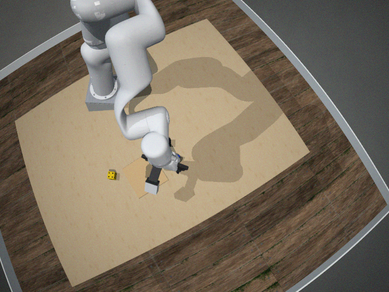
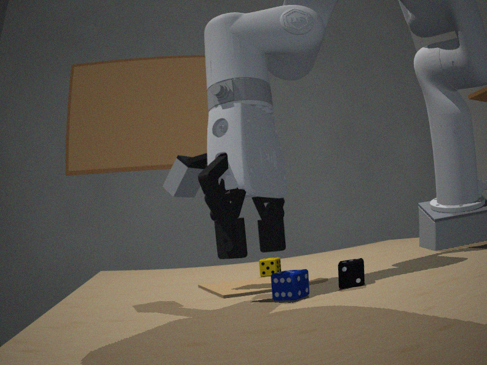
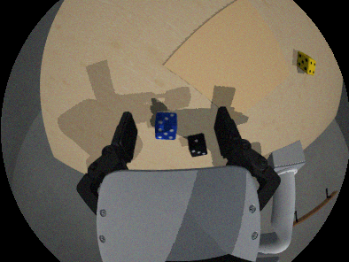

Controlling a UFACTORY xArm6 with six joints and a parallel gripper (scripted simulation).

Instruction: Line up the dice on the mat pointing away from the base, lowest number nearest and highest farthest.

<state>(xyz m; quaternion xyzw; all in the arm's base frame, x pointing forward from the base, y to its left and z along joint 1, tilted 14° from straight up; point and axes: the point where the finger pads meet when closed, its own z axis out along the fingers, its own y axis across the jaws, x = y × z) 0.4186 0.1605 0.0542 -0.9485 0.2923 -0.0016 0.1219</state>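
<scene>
The blue die lies 40 mm to the left of my hand, 40 mm below it and 30 mm behind it. Also, from my hand: thin tan mat 100 mm to the right, 60 mm below, 10 mm behind; yellow die 230 mm to the right, 40 mm below, 40 mm behind; black die 100 mm behind, 40 mm below, 30 mm to the left.
</scene>
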